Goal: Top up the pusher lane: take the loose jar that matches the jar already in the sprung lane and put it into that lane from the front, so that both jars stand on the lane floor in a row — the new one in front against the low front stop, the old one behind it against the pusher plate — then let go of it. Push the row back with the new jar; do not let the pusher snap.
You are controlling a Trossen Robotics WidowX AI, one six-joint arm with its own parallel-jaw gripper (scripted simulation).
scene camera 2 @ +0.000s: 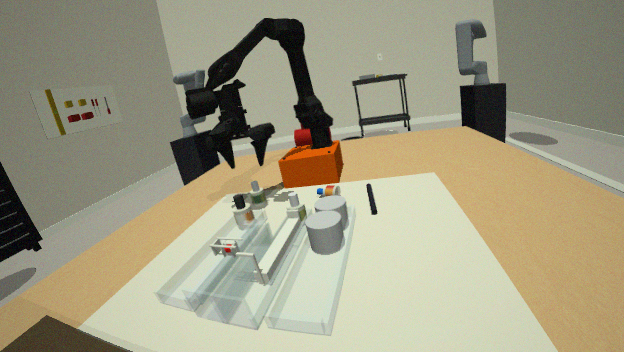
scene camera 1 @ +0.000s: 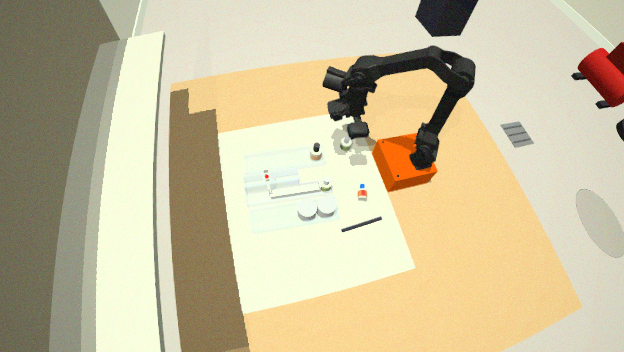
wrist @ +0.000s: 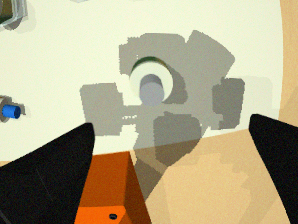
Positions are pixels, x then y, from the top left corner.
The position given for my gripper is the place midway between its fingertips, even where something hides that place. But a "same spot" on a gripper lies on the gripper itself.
My gripper shows in scene camera 2, in scene camera 1 [349, 127] and in the wrist view. One and the same spot on my gripper: [wrist: 50, 177] is [scene camera 2: 254, 149].
